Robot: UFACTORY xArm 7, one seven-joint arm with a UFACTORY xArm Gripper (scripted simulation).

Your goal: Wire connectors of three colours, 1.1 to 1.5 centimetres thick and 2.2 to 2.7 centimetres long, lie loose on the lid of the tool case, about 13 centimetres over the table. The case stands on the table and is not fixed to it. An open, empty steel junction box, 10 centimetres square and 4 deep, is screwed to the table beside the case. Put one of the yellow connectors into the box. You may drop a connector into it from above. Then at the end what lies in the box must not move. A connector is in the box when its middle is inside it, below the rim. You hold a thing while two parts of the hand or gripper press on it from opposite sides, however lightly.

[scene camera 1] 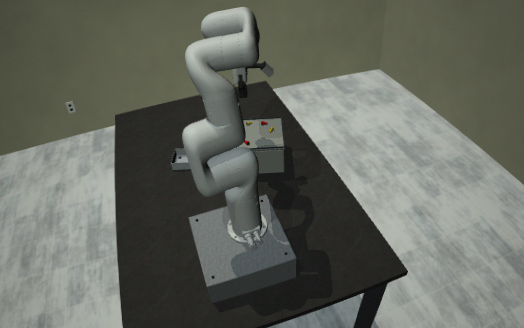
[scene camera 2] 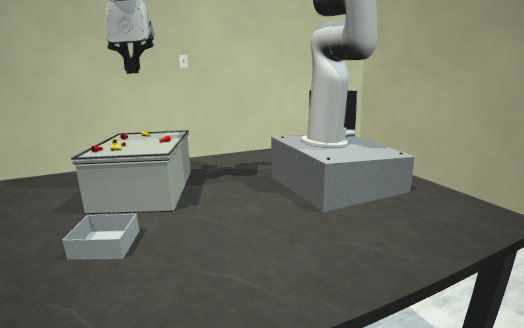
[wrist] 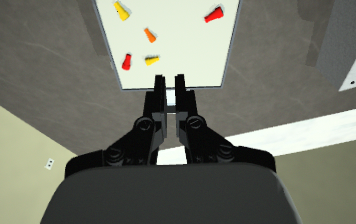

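My gripper [scene camera 2: 132, 73] [wrist: 170, 88]. Grey tool case [scene camera 2: 149, 182] [scene camera 1: 269, 148] [wrist: 185, 44].
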